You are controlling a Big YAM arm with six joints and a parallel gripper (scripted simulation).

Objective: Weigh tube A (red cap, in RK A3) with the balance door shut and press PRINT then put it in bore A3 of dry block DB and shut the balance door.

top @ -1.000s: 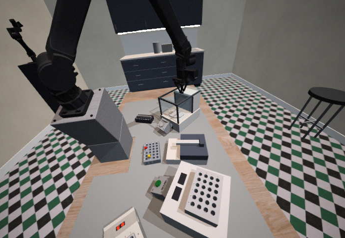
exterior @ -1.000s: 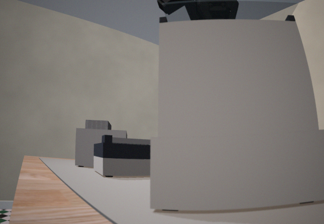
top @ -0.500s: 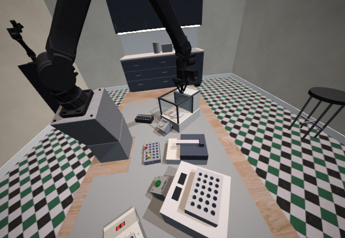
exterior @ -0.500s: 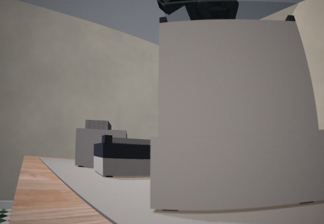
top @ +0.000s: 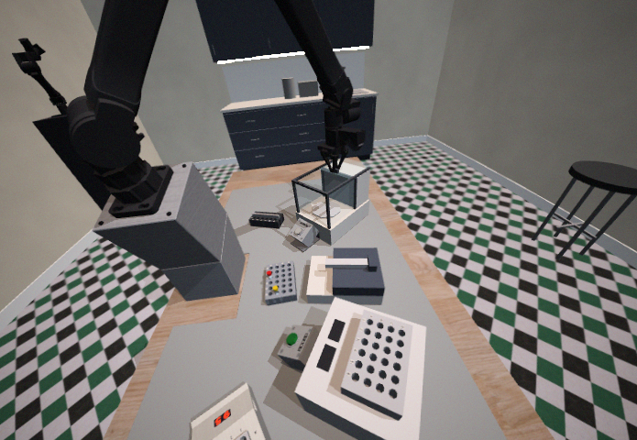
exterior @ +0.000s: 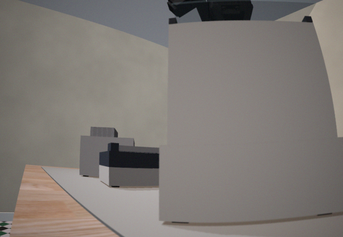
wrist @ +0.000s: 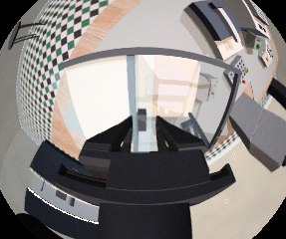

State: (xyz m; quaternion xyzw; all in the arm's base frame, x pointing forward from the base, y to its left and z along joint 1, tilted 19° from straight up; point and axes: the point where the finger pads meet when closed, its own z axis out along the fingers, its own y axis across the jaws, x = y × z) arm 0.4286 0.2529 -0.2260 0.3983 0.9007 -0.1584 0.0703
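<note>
The balance door is 2 cm ahead of my hand, 2 cm to the left of it and 1 cm below it. Also, from my hand: magnet block 29 cm behind, 2 cm to the left, 20 cm below; spectrophotometer 2 cm behind, 32 cm to the right, 15 cm below; tube rack 21 cm behind, 30 cm to the right, 21 cm below.
</note>
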